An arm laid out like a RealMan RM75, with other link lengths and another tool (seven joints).
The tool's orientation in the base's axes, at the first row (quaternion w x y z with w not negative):
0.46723, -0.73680, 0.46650, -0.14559
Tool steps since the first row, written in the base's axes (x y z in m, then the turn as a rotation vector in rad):
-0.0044, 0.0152, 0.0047, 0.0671, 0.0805, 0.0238
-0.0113, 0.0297, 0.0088, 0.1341, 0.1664, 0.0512
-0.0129, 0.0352, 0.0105, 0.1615, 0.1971, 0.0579
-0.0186, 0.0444, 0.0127, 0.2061, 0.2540, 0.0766
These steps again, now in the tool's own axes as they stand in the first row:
-0.0159, -0.0034, 0.0031, -0.0365, -0.0669, 0.0757
-0.0323, -0.0048, 0.0045, -0.0783, -0.1375, 0.1525
-0.0380, -0.0061, 0.0056, -0.0908, -0.1620, 0.1838
-0.0491, -0.0059, 0.0058, -0.1185, -0.2093, 0.2345

